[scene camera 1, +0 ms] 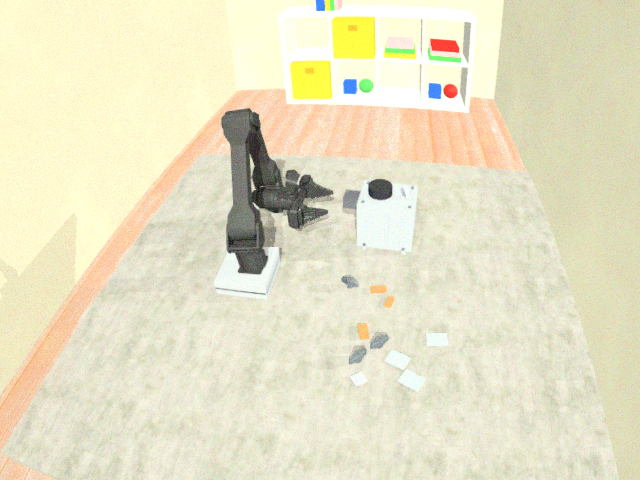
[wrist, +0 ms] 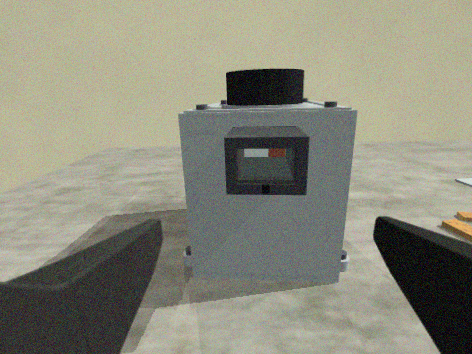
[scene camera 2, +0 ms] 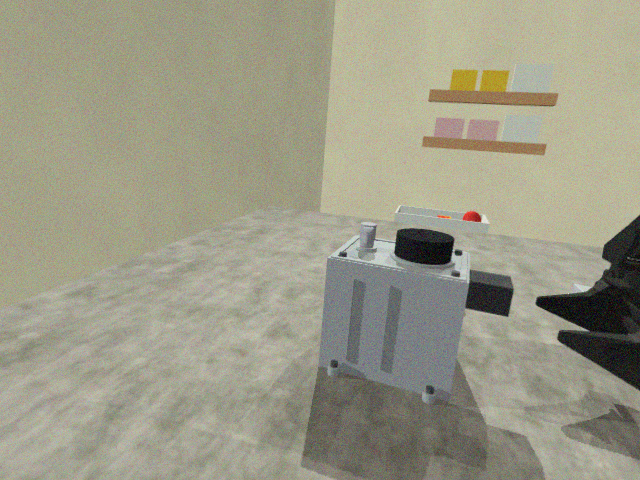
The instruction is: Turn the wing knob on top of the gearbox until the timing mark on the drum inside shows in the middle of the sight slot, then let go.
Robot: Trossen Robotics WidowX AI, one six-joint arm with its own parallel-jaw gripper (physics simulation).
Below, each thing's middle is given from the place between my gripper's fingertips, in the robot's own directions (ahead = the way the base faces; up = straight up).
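My hand is 1 cm above the gearbox (scene camera 2: 394, 315) and 14 cm short of it.
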